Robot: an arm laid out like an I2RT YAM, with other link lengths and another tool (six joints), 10 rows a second.
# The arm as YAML. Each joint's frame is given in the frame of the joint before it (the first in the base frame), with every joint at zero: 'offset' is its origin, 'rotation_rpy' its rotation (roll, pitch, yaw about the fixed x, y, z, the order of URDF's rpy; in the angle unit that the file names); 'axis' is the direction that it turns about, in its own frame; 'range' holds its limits. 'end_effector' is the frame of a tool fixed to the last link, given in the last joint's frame.
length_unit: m
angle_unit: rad
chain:
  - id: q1
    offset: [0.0, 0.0, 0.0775]
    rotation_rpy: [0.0, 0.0, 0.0]
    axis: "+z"
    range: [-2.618, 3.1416]
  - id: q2
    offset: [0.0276, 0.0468, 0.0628]
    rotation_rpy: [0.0, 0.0, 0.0]
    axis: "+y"
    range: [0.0, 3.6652]
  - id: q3
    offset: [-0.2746, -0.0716, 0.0]
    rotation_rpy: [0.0, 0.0, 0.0]
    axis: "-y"
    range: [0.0, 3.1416]
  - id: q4
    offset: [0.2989, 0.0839, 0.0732]
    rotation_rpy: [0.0, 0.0, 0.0]
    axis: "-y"
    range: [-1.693, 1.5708]
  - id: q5
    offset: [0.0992, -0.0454, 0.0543]
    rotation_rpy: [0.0, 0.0, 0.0]
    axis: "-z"
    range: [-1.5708, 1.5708]
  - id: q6
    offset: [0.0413, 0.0, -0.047]
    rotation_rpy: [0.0, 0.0, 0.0]
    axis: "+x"
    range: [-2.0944, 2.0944]
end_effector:
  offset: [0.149, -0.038, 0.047]
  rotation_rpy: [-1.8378, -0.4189, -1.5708]
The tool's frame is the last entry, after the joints.
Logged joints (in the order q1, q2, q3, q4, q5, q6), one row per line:
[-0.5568 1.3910 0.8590 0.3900 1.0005 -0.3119]
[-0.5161 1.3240 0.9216 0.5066 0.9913 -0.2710]
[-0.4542 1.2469 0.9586 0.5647 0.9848 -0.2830]
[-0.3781 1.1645 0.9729 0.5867 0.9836 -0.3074]
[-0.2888 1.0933 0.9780 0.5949 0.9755 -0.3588]
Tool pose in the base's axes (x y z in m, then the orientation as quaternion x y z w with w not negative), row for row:
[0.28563 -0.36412 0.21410 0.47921 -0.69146 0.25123 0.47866]
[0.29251 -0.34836 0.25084 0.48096 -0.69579 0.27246 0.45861]
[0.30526 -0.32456 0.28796 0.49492 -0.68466 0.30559 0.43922]
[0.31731 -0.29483 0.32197 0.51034 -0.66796 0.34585 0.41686]
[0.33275 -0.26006 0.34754 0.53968 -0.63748 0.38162 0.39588]
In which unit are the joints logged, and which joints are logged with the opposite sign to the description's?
The joints are logged in radians. Opposite sign: q4.
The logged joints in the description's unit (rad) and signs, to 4 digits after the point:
[-0.5568 1.3910 0.8590 -0.3900 1.0005 -0.3119]
[-0.5161 1.3240 0.9216 -0.5066 0.9913 -0.2710]
[-0.4542 1.2469 0.9586 -0.5647 0.9848 -0.2830]
[-0.3781 1.1645 0.9729 -0.5867 0.9836 -0.3074]
[-0.2888 1.0933 0.9780 -0.5949 0.9755 -0.3588]

